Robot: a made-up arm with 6 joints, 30 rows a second.
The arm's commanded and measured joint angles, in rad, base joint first. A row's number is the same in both.
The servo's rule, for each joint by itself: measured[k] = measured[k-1] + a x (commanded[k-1-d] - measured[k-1]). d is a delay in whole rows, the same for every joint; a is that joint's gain. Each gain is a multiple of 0.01, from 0.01 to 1. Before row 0 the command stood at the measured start. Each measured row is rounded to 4 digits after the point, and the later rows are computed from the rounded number. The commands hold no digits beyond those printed.
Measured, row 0:
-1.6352, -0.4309, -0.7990, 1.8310, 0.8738, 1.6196
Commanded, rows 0 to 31:
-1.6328, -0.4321, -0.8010, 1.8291, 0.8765, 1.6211
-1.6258, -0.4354, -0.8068, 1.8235, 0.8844, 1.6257
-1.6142, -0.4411, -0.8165, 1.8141, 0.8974, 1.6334
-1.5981, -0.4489, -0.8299, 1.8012, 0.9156, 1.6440
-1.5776, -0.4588, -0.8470, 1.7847, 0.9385, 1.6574
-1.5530, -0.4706, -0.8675, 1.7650, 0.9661, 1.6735
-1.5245, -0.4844, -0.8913, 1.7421, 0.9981, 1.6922
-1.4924, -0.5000, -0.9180, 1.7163, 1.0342, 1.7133
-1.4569, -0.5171, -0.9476, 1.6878, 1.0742, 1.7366
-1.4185, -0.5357, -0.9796, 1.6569, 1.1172, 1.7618
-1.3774, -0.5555, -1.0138, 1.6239, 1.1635, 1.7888
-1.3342, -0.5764, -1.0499, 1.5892, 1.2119, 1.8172
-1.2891, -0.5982, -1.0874, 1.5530, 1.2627, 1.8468
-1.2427, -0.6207, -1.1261, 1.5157, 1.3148, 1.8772
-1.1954, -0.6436, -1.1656, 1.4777, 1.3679, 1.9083
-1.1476, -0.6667, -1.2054, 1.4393, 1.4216, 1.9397
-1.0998, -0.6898, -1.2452, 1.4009, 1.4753, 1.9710
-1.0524, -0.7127, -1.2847, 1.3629, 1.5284, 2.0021
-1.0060, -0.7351, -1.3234, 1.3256, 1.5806, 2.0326
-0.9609, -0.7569, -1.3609, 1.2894, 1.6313, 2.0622
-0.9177, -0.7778, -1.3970, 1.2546, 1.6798, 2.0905
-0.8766, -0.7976, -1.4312, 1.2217, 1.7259, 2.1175
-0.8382, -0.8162, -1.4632, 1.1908, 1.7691, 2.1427
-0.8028, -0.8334, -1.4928, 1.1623, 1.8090, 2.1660
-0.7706, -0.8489, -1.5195, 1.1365, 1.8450, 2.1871
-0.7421, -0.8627, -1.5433, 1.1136, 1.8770, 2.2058
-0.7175, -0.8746, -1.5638, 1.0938, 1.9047, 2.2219
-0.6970, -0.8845, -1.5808, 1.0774, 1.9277, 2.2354
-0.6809, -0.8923, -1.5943, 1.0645, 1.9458, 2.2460
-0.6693, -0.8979, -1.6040, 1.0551, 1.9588, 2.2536
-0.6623, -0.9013, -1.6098, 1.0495, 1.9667, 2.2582
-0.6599, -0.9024, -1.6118, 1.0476, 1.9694, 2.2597
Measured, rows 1 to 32:
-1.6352, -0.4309, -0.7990, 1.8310, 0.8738, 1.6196
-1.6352, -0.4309, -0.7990, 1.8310, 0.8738, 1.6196
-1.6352, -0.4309, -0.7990, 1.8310, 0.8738, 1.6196
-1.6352, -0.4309, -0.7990, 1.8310, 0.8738, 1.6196
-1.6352, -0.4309, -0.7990, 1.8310, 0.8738, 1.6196
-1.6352, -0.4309, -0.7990, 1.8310, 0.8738, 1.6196
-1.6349, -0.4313, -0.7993, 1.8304, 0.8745, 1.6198
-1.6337, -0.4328, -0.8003, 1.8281, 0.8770, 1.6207
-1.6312, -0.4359, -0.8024, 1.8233, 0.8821, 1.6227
-1.6269, -0.4407, -0.8060, 1.8158, 0.8905, 1.6261
-1.6205, -0.4474, -0.8113, 1.8052, 0.9025, 1.6311
-1.6117, -0.4560, -0.8186, 1.7915, 0.9184, 1.6379
-1.6004, -0.4665, -0.8281, 1.7747, 0.9383, 1.6466
-1.5864, -0.4789, -0.8398, 1.7548, 0.9623, 1.6573
-1.5696, -0.4930, -0.8538, 1.7320, 0.9903, 1.6700
-1.5500, -0.5088, -0.8702, 1.7065, 1.0220, 1.6847
-1.5276, -0.5261, -0.8889, 1.6784, 1.0574, 1.7014
-1.5025, -0.5447, -0.9098, 1.6481, 1.0960, 1.7199
-1.4748, -0.5645, -0.9329, 1.6158, 1.1377, 1.7402
-1.4446, -0.5853, -0.9580, 1.5818, 1.1820, 1.7621
-1.4122, -0.6069, -0.9850, 1.5464, 1.2285, 1.7855
-1.3778, -0.6290, -1.0137, 1.5100, 1.2768, 1.8102
-1.3417, -0.6515, -1.0438, 1.4729, 1.3264, 1.8359
-1.3041, -0.6741, -1.0751, 1.4355, 1.3769, 1.8625
-1.2653, -0.6967, -1.1074, 1.3981, 1.4278, 1.8897
-1.2257, -0.7190, -1.1404, 1.3611, 1.4787, 1.9173
-1.1857, -0.7408, -1.1738, 1.3249, 1.5290, 1.9450
-1.1455, -0.7618, -1.2073, 1.2898, 1.5782, 1.9726
-1.1056, -0.7819, -1.2406, 1.2561, 1.6259, 1.9998
-1.0662, -0.8010, -1.2734, 1.2242, 1.6717, 2.0264
-1.0278, -0.8187, -1.3054, 1.1944, 1.7150, 2.0521
-0.9907, -0.8350, -1.3363, 1.1669, 1.7555, 2.0767
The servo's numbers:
d 6
a 0.13 0.37 0.13 0.34 0.25 0.16

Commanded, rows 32 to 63:
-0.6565, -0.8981, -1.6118, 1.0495, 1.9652, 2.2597
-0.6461, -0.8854, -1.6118, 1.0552, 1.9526, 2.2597
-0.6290, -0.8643, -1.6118, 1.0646, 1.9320, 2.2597
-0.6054, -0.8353, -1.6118, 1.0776, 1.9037, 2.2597
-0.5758, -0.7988, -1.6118, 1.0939, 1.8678, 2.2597
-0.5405, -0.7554, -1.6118, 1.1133, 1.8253, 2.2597
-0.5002, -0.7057, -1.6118, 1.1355, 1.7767, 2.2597
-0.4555, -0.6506, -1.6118, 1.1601, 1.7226, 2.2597
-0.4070, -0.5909, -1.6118, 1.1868, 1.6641, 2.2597
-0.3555, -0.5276, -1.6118, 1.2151, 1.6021, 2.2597
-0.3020, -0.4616, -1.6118, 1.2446, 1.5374, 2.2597
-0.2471, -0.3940, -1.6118, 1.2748, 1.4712, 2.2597
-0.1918, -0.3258, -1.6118, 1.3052, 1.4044, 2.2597
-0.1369, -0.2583, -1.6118, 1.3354, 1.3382, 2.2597
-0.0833, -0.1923, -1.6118, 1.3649, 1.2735, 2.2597
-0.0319, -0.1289, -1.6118, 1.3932, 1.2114, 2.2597
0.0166, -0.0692, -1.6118, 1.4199, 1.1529, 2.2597
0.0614, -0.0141, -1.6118, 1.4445, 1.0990, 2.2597
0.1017, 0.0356, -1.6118, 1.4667, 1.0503, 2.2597
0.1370, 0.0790, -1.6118, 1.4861, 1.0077, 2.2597
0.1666, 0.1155, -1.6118, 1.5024, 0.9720, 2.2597
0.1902, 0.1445, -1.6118, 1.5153, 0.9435, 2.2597
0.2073, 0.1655, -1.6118, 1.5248, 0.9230, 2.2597
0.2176, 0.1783, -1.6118, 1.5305, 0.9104, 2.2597
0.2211, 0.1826, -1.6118, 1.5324, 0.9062, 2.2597
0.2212, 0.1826, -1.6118, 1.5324, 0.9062, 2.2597
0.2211, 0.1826, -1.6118, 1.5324, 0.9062, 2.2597
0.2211, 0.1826, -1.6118, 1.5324, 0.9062, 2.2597
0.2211, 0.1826, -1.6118, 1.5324, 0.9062, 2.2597
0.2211, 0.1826, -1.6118, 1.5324, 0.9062, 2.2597
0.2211, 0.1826, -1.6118, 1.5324, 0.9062, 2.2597
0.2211, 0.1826, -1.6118, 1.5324, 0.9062, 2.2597
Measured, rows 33 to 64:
-0.9552, -0.8497, -1.3659, 1.1420, 1.7928, 2.0999
-0.9216, -0.8626, -1.3938, 1.1200, 1.8265, 2.1216
-0.8903, -0.8736, -1.4199, 1.1011, 1.8563, 2.1415
-0.8616, -0.8826, -1.4438, 1.0855, 1.8819, 2.1594
-0.8357, -0.8895, -1.4654, 1.0733, 1.9031, 2.1752
-0.8128, -0.8943, -1.4844, 1.0646, 1.9197, 2.1887
-0.7925, -0.8957, -1.5010, 1.0595, 1.9311, 2.2001
-0.7735, -0.8919, -1.5154, 1.0580, 1.9365, 2.2096
-0.7547, -0.8817, -1.5279, 1.0602, 1.9354, 2.2176
-0.7353, -0.8645, -1.5388, 1.0661, 1.9275, 2.2243
-0.7146, -0.8402, -1.5483, 1.0756, 1.9126, 2.2300
-0.6920, -0.8088, -1.5566, 1.0884, 1.8908, 2.2348
-0.6671, -0.7707, -1.5638, 1.1044, 1.8623, 2.2388
-0.6396, -0.7263, -1.5700, 1.1233, 1.8274, 2.2421
-0.6094, -0.6762, -1.5754, 1.1449, 1.7866, 2.2449
-0.5764, -0.6212, -1.5801, 1.1688, 1.7405, 2.2473
-0.5407, -0.5621, -1.5842, 1.1946, 1.6897, 2.2493
-0.5025, -0.4999, -1.5878, 1.2219, 1.6351, 2.2510
-0.4621, -0.4355, -1.5909, 1.2502, 1.5774, 2.2524
-0.4198, -0.3699, -1.5936, 1.2792, 1.5176, 2.2536
-0.3761, -0.3042, -1.5960, 1.3083, 1.4566, 2.2546
-0.3314, -0.2393, -1.5981, 1.3372, 1.3953, 2.2554
-0.2862, -0.1764, -1.5999, 1.3653, 1.3347, 2.2561
-0.2410, -0.1163, -1.6014, 1.3922, 1.2758, 2.2567
-0.1964, -0.0601, -1.6028, 1.4175, 1.2194, 2.2572
-0.1531, -0.0086, -1.6040, 1.4408, 1.1665, 2.2576
-0.1115, 0.0373, -1.6050, 1.4617, 1.1179, 2.2579
-0.0723, 0.0770, -1.6059, 1.4799, 1.0743, 2.2582
-0.0360, 0.1097, -1.6067, 1.4952, 1.0365, 2.2584
-0.0030, 0.1351, -1.6074, 1.5072, 1.0050, 2.2586
0.0261, 0.1527, -1.6080, 1.5158, 0.9803, 2.2588
0.0515, 0.1638, -1.6085, 1.5214, 0.9618, 2.2589

